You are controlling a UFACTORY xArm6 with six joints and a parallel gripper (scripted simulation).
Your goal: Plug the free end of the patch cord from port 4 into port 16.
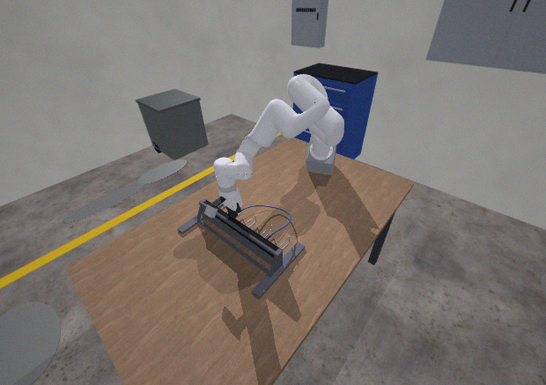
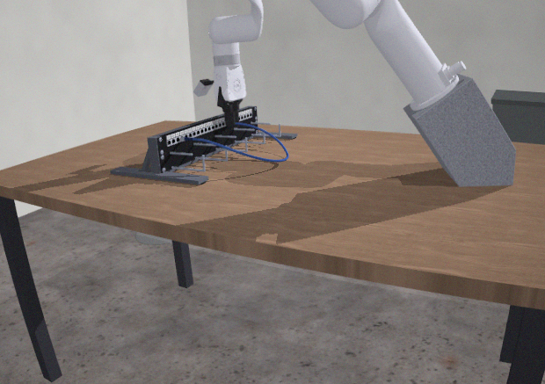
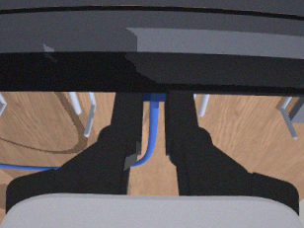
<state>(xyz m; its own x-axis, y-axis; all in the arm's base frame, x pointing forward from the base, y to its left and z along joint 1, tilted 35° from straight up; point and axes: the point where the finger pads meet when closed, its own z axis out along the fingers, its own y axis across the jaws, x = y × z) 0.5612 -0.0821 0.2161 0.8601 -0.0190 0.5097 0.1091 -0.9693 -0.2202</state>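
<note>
The plug is 20 mm below my hand and 20 mm ahead of it.
</note>
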